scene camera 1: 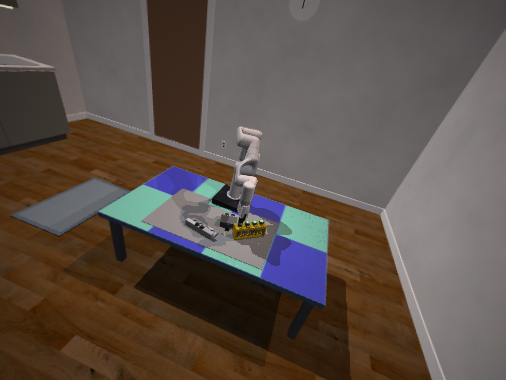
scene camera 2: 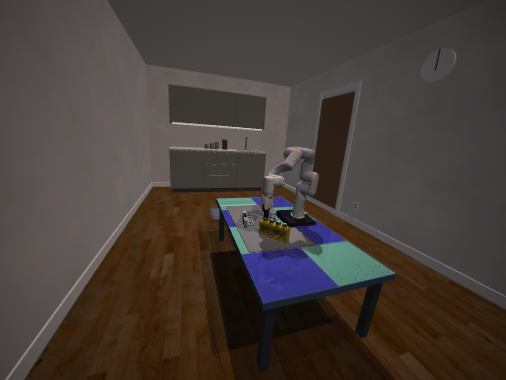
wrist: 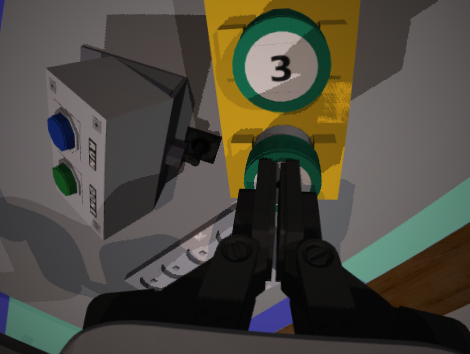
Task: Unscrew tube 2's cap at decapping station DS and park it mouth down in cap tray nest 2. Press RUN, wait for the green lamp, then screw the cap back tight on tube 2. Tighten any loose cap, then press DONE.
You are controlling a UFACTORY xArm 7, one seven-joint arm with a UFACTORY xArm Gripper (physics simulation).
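Where they show: gripper, fingertip midpoint: (scene camera 1: 240, 222) (scene camera 2: 266, 217) (wrist: 277, 186); arm's base, link origin: (scene camera 1: 234, 195) (scene camera 2: 297, 215).
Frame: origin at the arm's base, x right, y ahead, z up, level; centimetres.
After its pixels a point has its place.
Note:
My gripper (scene camera 1: 243, 219) {x -20.6, y 38.1, z 8.9 cm} (scene camera 2: 266, 215) {x -20.6, y 38.1, z 8.9 cm} (wrist: 277, 186) {x -20.6, y 38.1, z 8.9 cm} is shut and empty. In the wrist view its fingertips overlap a green-rimmed cap (wrist: 282, 143) {x -22.0, y 37.2, z 7.9 cm} at the near end of the yellow rack (scene camera 1: 250, 228) {x -27.6, y 36.2, z 5.5 cm} (scene camera 2: 274, 227) {x -29.9, y 34.8, z 4.9 cm} (wrist: 332, 165) {x -21.9, y 40.3, z 6.8 cm}; that cap's number is hidden, and contact is unclear. The cap marked 3 (wrist: 281, 60) {x -24.9, y 34.8, z 8.6 cm} sits in the rack farther up. Tube 2's cap cannot be told apart in the scene views. A grey box (scene camera 1: 229, 218) {x -10.6, y 32.4, z 3.4 cm} (wrist: 135, 115) {x -15.5, y 31.0, z 3.0 cm} carries a blue RUN button (wrist: 62, 132) {x -11.8, y 27.4, z 3.8 cm} and a green DONE button (wrist: 65, 179) {x -7.6, y 28.6, z 3.8 cm}. No lit lamp can be made out.
A long pale tray (scene camera 1: 201, 228) {x 1.6, y 49.0, z 1.2 cm} (scene camera 2: 247, 219) {x 2.9, y 45.5, z -2.4 cm} (wrist: 176, 266) {x 5.5, y 42.9, z -2.9 cm} lies beyond the box and rack, partly hidden by the gripper in the wrist view. A small black fixture (wrist: 204, 145) {x -11.9, y 36.6, z -3.3 cm} stands between box and rack. The arm's black base (scene camera 1: 224, 197) {x 5.0, y 8.0, z 0.5 cm} (scene camera 2: 296, 217) {x -4.9, y 3.5, z 0.4 cm} stands behind the rack.

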